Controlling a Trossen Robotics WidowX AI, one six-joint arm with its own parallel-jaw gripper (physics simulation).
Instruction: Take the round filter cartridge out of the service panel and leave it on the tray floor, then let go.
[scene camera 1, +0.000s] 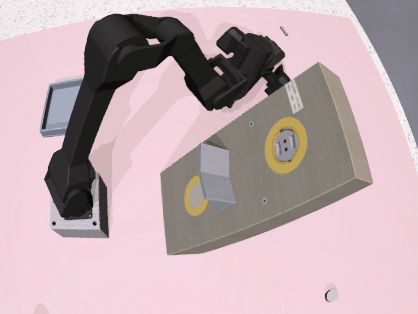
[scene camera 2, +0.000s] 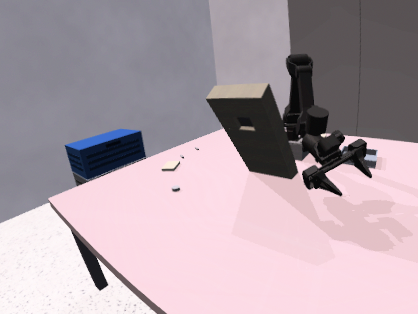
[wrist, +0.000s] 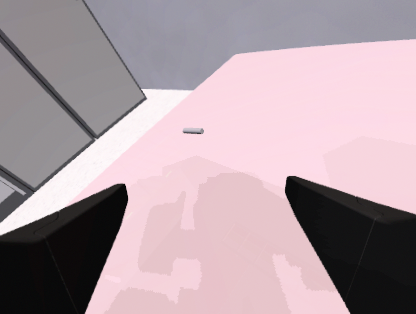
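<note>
The service panel (scene camera 1: 235, 170) (scene camera 2: 252, 150) is a thick, tilted grey-brown board. The round filter cartridge (scene camera 1: 286, 145), a grey disc with two dark holes and raised grips, sits in it inside a yellow ring at the right; it does not show in the wrist view. The tray (scene camera 1: 54, 133) (scene camera 2: 370, 163), blue-grey and shallow, lies behind the arm, partly hidden by it in scene camera 1. My gripper (scene camera 2: 356, 185) (wrist: 207, 187) is open and empty, above the table beside the panel's upper edge as seen in scene camera 1, where its fingertips are partly hidden.
A bent grey flap (scene camera 1: 216, 172) stands out from the panel, partly over a second yellow ring (scene camera 1: 189, 205). A small grey cylinder (scene camera 1: 284, 30) (wrist: 193, 131), a pale puck (scene camera 1: 331, 295) (scene camera 2: 175, 188) and a beige square (scene camera 2: 171, 165) lie on the table. A blue box (scene camera 2: 110, 152) stands beyond it.
</note>
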